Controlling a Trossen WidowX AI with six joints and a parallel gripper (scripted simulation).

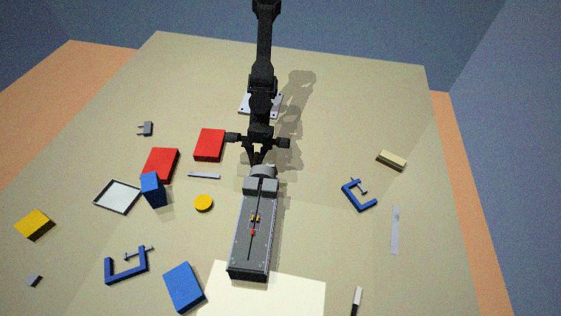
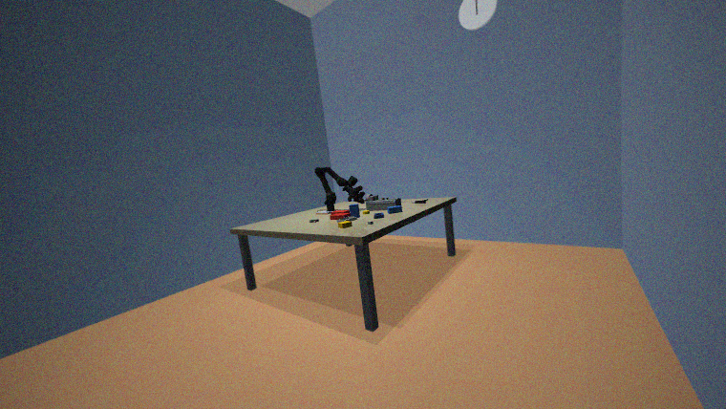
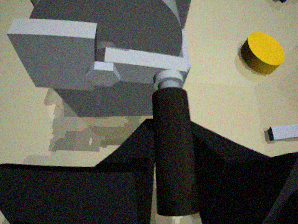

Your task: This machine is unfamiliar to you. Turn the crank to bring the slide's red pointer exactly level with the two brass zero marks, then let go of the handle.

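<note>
My gripper tip is now 2 cm past the dark crank handle and 2 cm below it. Also, from my gripper tip: red pointer 19 cm ahead, 7 cm to the left, 2 cm above; grey strip 2 cm ahead, 42 cm to the left, 6 cm below; grey tray 18 cm ahead, 35 cm to the right, 5 cm below.
</note>
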